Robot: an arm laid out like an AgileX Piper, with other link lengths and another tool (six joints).
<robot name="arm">
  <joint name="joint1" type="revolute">
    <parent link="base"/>
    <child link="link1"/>
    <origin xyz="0 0 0.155" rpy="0 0 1.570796"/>
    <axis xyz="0 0 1"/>
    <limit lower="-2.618" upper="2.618"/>
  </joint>
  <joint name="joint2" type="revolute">
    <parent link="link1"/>
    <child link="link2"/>
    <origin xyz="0 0 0" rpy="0 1.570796 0"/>
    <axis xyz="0 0 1"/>
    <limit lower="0" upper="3.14"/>
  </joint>
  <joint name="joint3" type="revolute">
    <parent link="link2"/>
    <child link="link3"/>
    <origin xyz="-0.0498 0.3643 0" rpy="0 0 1.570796"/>
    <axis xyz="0 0 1"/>
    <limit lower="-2.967" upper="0"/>
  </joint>
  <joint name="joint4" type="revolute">
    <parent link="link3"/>
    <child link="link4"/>
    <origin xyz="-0.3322 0.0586 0" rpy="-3.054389 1.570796 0"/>
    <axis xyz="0 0 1"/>
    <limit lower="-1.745" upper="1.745"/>
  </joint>
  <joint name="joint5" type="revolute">
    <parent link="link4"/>
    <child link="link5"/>
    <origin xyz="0 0 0" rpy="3.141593 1.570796 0"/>
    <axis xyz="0 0 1"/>
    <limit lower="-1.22" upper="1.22"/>
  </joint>
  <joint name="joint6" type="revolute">
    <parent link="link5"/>
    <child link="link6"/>
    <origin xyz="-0.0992 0 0" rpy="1.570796 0 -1.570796"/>
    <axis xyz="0 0 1"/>
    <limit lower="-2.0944" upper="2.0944"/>
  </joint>
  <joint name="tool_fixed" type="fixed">
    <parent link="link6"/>
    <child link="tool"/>
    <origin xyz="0.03 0.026 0.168" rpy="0 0.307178 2.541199"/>
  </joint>
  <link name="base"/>
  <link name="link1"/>
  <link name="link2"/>
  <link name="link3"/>
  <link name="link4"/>
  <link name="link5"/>
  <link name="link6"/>
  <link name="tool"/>
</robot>
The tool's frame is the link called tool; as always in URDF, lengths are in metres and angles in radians.
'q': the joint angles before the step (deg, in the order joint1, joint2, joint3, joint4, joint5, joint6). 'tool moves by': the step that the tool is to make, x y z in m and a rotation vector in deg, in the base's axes. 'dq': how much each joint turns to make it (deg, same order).
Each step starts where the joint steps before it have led.
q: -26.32, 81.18, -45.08, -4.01, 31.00, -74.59
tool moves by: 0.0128, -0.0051, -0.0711, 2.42, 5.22, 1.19
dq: 0.00, 11.53, -0.20, 0.06, -5.62, -1.01
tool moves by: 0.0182, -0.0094, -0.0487, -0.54, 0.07, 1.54
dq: 0.00, 8.17, 0.01, -1.47, -8.38, 0.00
